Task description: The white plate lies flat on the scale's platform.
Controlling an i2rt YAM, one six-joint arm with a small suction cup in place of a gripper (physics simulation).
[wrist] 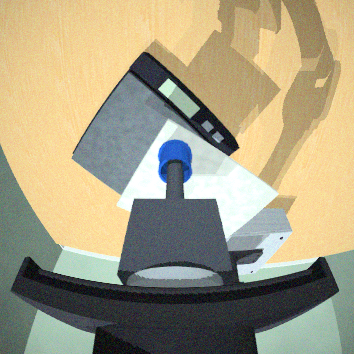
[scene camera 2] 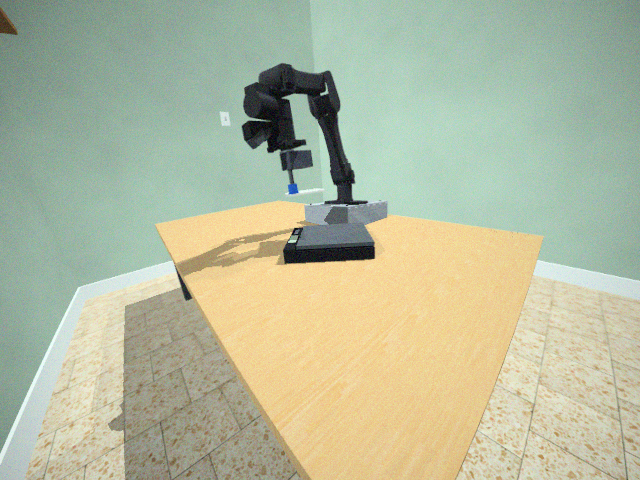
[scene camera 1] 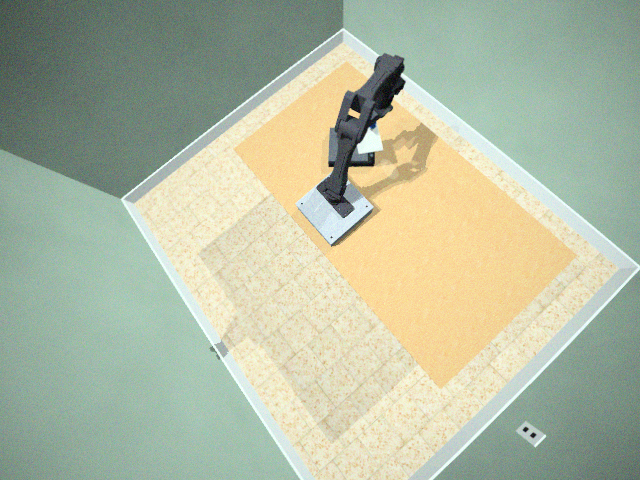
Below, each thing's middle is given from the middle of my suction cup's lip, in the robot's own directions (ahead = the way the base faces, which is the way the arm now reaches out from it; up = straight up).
My suction cup is now 50 mm past the white plate (wrist: pixel 240 194), 30 mm to the left of it and 10 mm above it. Round my suction cup: scale (scene camera 2: pixel 335 242) 70 mm behind, 60 mm to the left, 150 mm below.
